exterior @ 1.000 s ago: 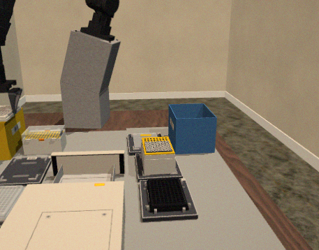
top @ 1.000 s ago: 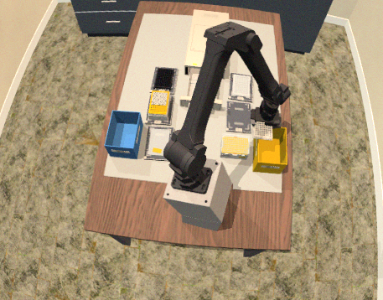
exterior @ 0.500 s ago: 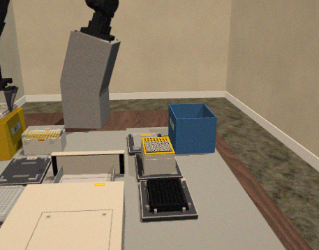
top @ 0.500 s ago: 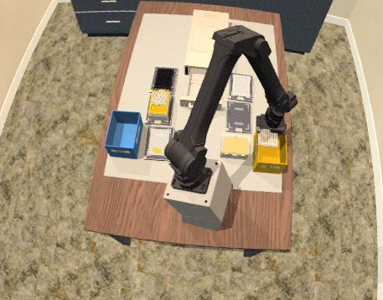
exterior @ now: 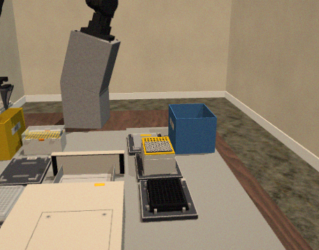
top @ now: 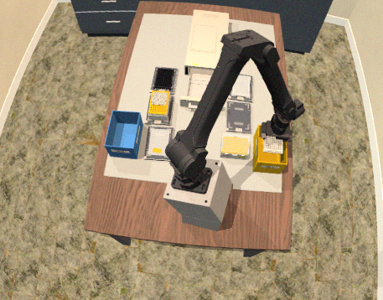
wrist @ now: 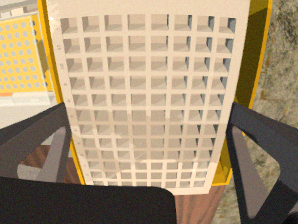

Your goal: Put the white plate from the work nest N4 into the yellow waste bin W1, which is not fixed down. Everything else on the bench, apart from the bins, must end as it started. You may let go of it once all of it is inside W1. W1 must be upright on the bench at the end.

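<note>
Now: hand 11 cm above the yellow waste bin, 1 cm to the left of it and 1 cm past it. Round my hand: white plate (right at my hand); then clear plate (32 cm ahead, 19 cm to the left, 13 cm below); then dark nest (16 cm to the left, 14 cm below, 14 cm ahead).
</note>
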